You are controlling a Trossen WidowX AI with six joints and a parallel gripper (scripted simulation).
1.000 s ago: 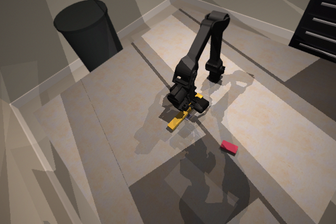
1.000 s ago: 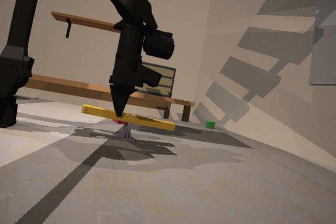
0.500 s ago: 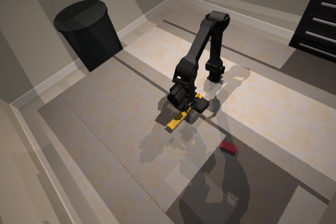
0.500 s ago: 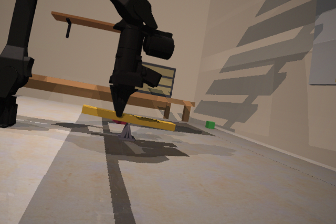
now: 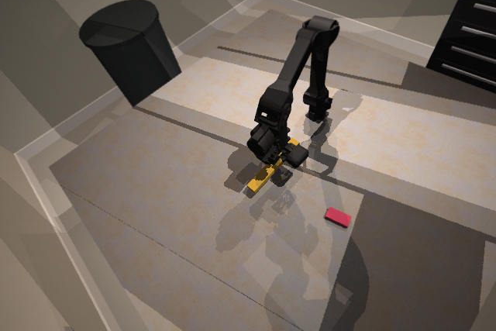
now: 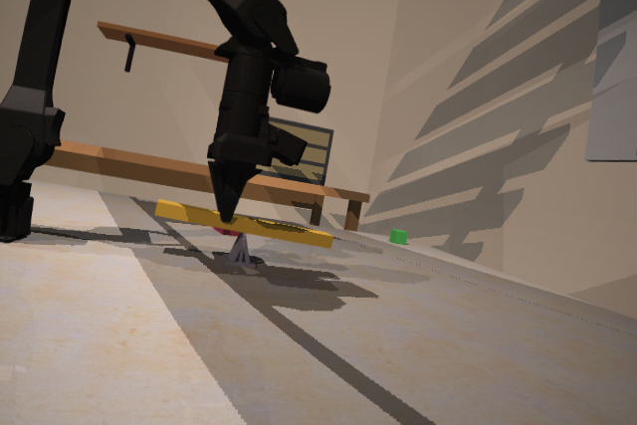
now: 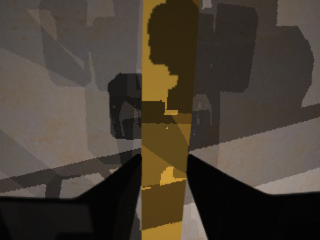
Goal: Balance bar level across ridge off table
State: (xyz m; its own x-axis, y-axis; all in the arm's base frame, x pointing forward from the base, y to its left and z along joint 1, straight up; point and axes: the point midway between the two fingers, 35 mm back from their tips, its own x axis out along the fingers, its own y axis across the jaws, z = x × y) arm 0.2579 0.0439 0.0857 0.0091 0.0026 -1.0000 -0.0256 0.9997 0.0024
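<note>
The yellow bar is 3 cm ahead of my gripper tip. Also, from my gripper tip: flat red block (25 cm to the left, 4 cm below, 2 cm ahead); small green cube (48 cm ahead, 46 cm to the left, 3 cm below).
</note>
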